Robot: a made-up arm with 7 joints. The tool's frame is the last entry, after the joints. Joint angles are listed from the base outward. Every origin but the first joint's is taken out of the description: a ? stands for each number. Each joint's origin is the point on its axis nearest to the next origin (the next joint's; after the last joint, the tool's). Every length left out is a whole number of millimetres.
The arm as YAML. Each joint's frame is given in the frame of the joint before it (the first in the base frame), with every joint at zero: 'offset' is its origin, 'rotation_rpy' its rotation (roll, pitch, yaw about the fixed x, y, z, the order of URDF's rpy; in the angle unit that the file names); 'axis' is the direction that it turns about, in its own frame. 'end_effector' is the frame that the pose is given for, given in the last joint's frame.
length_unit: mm
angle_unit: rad
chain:
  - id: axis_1
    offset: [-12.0, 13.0, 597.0]
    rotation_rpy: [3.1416, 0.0, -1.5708]
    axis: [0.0, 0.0, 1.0]
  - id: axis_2
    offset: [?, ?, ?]
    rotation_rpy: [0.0, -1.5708, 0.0]
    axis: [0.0, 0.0, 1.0]
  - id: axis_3
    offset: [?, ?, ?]
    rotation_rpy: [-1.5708, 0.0, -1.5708]
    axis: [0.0, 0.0, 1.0]
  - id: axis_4
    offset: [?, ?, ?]
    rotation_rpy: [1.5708, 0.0, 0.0]
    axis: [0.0, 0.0, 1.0]
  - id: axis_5
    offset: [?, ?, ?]
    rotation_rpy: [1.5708, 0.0, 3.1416]
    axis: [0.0, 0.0, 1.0]
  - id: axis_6
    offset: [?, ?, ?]
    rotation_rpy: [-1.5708, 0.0, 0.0]
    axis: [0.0, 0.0, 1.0]
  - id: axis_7
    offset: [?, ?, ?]
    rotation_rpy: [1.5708, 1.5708, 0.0]
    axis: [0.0, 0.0, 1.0]
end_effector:
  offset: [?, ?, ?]
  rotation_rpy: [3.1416, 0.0, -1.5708]
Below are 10 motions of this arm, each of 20 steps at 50 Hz.
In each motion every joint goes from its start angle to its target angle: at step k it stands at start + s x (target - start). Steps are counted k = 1, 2, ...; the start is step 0. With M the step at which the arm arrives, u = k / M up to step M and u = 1 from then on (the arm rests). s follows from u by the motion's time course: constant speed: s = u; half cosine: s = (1 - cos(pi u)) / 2; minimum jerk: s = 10 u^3 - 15 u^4 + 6 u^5.
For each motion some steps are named. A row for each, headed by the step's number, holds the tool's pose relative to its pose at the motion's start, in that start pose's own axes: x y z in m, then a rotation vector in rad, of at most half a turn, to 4 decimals.
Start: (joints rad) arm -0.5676 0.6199 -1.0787 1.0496 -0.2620 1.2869 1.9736
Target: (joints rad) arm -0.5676 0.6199 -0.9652 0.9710 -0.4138 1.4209 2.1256
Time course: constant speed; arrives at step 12
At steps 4, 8, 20:
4: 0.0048 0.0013 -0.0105 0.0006 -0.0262 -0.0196
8: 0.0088 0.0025 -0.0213 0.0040 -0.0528 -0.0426
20: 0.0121 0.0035 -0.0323 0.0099 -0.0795 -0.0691

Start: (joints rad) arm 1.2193 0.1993 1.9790 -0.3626 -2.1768 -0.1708 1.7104
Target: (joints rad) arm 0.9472 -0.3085 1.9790 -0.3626 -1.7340 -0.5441 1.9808
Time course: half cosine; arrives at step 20
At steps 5, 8, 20:
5: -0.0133 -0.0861 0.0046 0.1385 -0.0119 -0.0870
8: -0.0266 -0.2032 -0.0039 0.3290 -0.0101 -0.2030
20: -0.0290 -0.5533 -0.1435 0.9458 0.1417 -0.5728

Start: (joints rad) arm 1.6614 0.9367 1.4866 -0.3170 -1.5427 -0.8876 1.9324
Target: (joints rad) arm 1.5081 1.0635 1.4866 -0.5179 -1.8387 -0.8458 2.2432
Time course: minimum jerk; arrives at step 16
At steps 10, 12, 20:
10: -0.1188 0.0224 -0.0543 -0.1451 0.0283 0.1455
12: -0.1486 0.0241 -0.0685 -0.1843 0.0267 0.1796
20: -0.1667 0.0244 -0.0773 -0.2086 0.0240 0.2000

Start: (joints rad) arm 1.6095 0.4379 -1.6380 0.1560 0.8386 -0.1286 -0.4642
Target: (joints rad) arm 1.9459 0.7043 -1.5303 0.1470 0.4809 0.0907 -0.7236
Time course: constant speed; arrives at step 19
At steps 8, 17, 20:
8: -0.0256 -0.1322 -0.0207 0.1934 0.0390 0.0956
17: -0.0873 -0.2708 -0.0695 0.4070 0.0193 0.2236
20: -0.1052 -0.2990 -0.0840 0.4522 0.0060 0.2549

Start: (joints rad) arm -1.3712 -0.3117 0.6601 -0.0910 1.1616 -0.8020 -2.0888
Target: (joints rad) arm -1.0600 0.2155 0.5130 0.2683 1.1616 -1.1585 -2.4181
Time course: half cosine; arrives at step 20
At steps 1, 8, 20:
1: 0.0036 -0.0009 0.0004 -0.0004 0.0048 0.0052
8: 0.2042 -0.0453 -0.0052 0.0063 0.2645 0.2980
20: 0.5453 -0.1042 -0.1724 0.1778 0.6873 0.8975

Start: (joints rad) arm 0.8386 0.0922 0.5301 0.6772 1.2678 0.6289 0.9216
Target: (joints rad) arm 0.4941 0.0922 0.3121 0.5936 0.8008 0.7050 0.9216
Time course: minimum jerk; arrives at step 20
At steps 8, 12, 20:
8: -0.0529 -0.0248 -0.0323 -0.0322 -0.2019 0.2183
12: -0.1066 -0.0589 -0.0816 -0.0875 -0.4513 0.4522
20: -0.1436 -0.0930 -0.1346 -0.1499 -0.6826 0.6384

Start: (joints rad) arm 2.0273 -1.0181 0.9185 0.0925 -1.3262 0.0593 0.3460
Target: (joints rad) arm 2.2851 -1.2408 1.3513 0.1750 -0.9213 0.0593 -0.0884
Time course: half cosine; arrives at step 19
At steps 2, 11, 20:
2: -0.0055 0.0049 -0.0003 -0.0022 -0.0051 -0.0147
11: -0.1264 0.1212 -0.0235 -0.0354 -0.1461 -0.3212
20: -0.2013 0.2025 -0.0556 -0.0437 -0.2631 -0.4964

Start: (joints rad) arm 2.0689 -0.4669 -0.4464 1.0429 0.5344 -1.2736 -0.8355
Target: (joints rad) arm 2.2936 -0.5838 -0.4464 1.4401 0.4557 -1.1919 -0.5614
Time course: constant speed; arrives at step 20
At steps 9, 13, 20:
9: 0.0562 0.0038 -0.0331 0.0874 0.1871 -0.1145
13: 0.0786 0.0051 -0.0526 0.1232 0.2735 -0.1700
20: 0.1130 0.0069 -0.0932 0.1812 0.4291 -0.2729

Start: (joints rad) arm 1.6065 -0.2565 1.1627 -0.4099 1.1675 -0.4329 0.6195
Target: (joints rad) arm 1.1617 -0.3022 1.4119 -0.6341 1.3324 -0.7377 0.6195
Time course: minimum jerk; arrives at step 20
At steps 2, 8, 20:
2: 0.0005 -0.0004 -0.0004 0.0022 -0.0008 -0.0009
8: 0.0159 -0.0139 -0.0176 0.0754 -0.0283 -0.0372
20: 0.0380 -0.0281 -0.0655 0.2010 -0.0946 -0.1295

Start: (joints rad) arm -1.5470 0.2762 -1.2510 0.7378 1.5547 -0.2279 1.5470
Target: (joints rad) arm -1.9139 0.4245 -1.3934 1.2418 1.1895 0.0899 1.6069
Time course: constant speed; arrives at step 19
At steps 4, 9, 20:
4: -0.0759 0.0020 0.0139 -0.0183 -0.1045 0.1776
9: -0.1762 -0.0149 0.0208 -0.0396 -0.2630 0.3804
20: -0.3705 -0.1083 -0.0144 -0.0661 -0.6664 0.7037

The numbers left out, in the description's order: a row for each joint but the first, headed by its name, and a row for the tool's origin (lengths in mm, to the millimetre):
axis_2: 26.0 6.0 0.0
axis_3: -455.0 -25.0 0.0
axis_4: 8.0 -6.0 0.0
axis_5: -29.0 -347.0 0.0
axis_6: -2.0 -14.0 0.0
axis_7: 25.0 172.0 0.0
tool: -15.0 -12.0 0.0

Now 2 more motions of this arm.
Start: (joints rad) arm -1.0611 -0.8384 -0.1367 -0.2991 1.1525 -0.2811 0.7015
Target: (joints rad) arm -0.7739 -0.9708 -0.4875 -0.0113 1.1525 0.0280 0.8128
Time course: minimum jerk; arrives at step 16
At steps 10, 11, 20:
10: -0.1298 0.0239 0.0338 -0.2295 -0.0122 0.1070
11: -0.1520 0.0273 0.0351 -0.2636 -0.0226 0.1179
20: -0.1969 0.0333 0.0349 -0.3301 -0.0480 0.1355

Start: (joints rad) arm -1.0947 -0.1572 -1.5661 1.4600 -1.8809 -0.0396 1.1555
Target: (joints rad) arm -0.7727 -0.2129 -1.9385 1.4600 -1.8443 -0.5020 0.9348
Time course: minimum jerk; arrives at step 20
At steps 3, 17, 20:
3: 0.0007 -0.0010 0.0003 0.0109 -0.0030 0.0035
17: 0.0267 -0.0424 0.0051 0.3868 -0.1552 0.1207
20: 0.0274 -0.0437 0.0051 0.3970 -0.1607 0.1237

